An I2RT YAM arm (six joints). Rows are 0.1 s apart.
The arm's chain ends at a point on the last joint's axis. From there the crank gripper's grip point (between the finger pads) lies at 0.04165 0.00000 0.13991 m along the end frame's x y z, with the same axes.
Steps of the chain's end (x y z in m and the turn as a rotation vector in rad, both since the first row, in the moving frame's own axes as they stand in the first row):
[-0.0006 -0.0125 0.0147 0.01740 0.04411 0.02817]
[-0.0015 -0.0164 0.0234 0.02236 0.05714 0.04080]
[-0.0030 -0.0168 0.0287 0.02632 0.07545 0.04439]
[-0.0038 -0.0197 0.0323 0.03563 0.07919 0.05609]
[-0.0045 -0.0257 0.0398 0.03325 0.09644 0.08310]
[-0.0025 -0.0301 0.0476 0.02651 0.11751 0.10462]
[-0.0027 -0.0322 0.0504 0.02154 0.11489 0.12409]
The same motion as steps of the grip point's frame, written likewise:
[0.0055 -0.0137 0.0127 0.01740 0.04411 0.02817]
[0.0064 -0.0176 0.0208 0.02236 0.05714 0.04080]
[0.0075 -0.0184 0.0251 0.02632 0.07545 0.04439]
[0.0072 -0.0220 0.0285 0.03563 0.07919 0.05609]
[0.0088 -0.0263 0.0351 0.03325 0.09644 0.08310]
[0.0136 -0.0285 0.0418 0.02651 0.11751 0.10462]
[0.0129 -0.0290 0.0447 0.02154 0.11489 0.12409]

